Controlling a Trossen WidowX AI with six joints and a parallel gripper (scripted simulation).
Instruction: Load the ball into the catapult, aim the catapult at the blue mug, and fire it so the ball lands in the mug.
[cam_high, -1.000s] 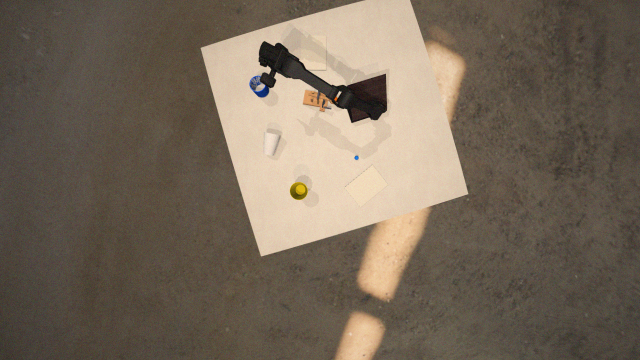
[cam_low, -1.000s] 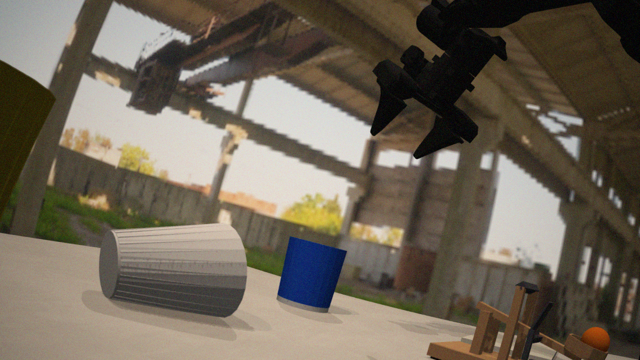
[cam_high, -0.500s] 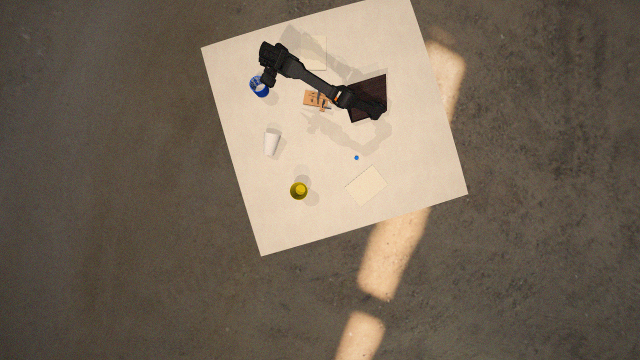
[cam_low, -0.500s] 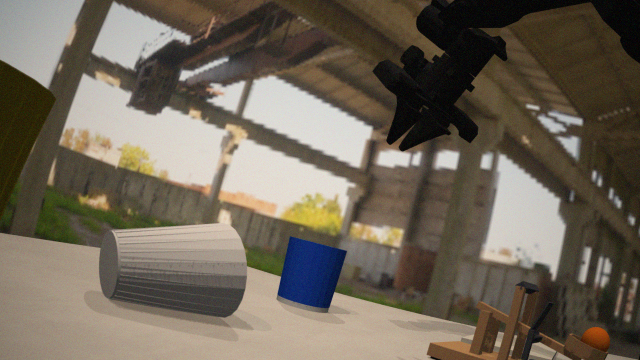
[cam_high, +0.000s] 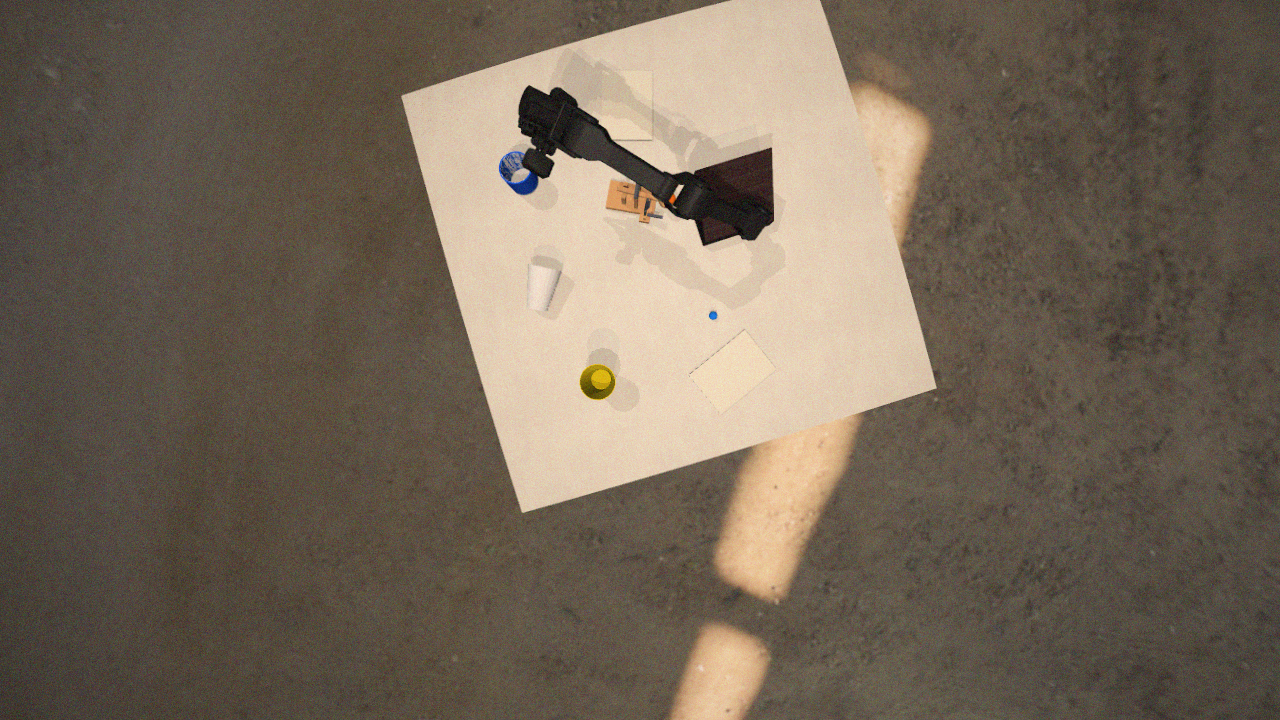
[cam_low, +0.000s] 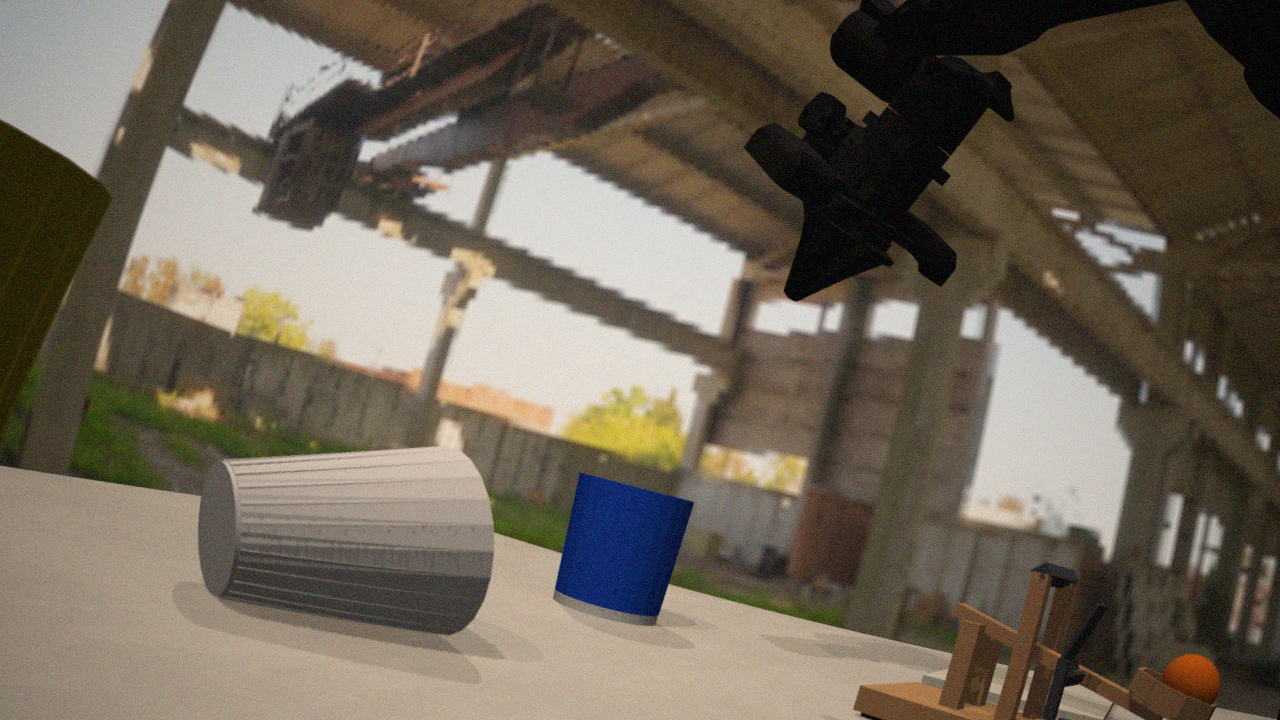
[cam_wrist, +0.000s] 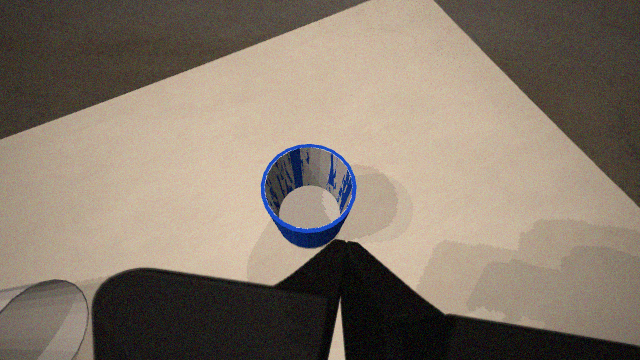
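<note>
Right now my gripper tip is 300 mm past the orange ball, 150 mm to the right of it and 200 mm above it. Also, from my gripper tip: wooden catapult: 230 mm behind, 140 mm to the left, 210 mm below; then yellow cup: 30 mm ahead, 590 mm to the left, 230 mm below; then blue mug: 90 mm ahead, 30 mm to the right, 230 mm below.
</note>
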